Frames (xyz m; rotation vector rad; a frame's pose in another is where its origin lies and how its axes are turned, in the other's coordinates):
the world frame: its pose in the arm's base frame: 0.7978 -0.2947 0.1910 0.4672 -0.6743 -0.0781
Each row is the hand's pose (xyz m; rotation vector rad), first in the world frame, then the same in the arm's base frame.
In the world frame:
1: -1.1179 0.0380 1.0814 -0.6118 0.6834 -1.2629
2: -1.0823 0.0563 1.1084 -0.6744 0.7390 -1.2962
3: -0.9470 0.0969 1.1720 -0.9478 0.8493 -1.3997
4: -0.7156 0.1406 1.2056 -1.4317 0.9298 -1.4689
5: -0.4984 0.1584 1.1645 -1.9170 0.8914 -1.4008
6: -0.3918 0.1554 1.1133 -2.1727 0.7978 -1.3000
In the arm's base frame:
1: -0.7479 -0.4397 0.2933 0.2298 0.4067 -1.2237
2: -0.7381 -0.4417 0.3406 0.1760 0.4771 -1.2518
3: -0.6748 -0.4598 0.4808 -0.0641 0.6477 -1.3735
4: -0.5180 -0.4844 0.6580 -0.5075 0.8171 -1.5133
5: -0.3241 -0.4998 0.7645 -0.9751 0.8529 -1.5649
6: -0.2088 -0.5058 0.7904 -1.2359 0.7965 -1.5591

